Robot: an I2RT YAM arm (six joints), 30 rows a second.
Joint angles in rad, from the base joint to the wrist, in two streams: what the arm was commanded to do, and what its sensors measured. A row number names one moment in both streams.
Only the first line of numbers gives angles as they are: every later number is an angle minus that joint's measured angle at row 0.
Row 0, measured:
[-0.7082 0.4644 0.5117 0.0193 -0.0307 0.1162]
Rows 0 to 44, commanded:
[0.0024 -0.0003 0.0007 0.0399 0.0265 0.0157]
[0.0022 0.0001 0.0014 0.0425 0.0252 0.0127]
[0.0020 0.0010 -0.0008 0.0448 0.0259 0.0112]
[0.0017 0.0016 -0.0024 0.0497 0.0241 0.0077]
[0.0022 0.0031 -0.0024 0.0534 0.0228 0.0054]
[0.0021 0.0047 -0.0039 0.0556 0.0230 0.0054]
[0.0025 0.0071 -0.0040 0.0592 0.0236 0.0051]
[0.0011 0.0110 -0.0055 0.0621 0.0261 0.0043]
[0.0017 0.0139 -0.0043 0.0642 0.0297 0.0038]
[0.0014 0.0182 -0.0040 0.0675 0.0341 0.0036]
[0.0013 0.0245 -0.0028 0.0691 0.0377 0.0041]
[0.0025 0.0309 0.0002 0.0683 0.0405 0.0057]
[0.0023 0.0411 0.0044 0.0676 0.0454 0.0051]
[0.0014 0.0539 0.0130 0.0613 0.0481 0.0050]
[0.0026 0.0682 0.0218 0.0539 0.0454 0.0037]
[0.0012 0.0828 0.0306 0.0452 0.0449 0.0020]
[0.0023 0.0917 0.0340 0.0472 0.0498 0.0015]
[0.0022 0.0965 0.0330 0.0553 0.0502 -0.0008]
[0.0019 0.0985 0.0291 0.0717 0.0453 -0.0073]
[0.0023 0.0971 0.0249 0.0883 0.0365 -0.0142]
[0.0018 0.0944 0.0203 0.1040 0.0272 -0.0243]
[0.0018 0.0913 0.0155 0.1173 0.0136 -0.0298]
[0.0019 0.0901 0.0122 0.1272 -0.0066 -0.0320]
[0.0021 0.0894 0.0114 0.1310 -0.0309 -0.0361]
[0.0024 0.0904 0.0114 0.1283 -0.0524 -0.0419]
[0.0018 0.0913 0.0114 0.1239 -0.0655 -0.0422]
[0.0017 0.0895 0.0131 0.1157 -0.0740 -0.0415]
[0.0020 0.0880 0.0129 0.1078 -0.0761 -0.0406]
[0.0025 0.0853 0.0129 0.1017 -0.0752 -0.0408]
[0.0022 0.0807 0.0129 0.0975 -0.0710 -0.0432]
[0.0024 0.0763 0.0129 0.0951 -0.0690 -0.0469]
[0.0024 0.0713 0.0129 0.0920 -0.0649 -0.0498]
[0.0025 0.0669 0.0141 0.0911 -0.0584 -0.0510]
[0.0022 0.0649 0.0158 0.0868 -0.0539 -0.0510]
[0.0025 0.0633 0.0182 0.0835 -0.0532 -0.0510]
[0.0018 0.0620 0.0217 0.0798 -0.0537 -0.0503]
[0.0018 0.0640 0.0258 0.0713 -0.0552 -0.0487]
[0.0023 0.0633 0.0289 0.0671 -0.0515 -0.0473]
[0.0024 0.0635 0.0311 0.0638 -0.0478 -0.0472]
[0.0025 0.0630 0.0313 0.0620 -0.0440 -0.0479]
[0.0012 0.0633 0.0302 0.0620 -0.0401 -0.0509]
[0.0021 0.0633 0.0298 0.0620 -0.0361 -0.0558]
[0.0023 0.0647 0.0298 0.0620 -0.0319 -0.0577]
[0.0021 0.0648 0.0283 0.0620 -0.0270 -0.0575]
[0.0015 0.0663 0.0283 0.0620 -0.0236 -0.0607]
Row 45, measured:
[0.0000 0.0691 0.0046 0.0633 -0.0404 -0.0462]
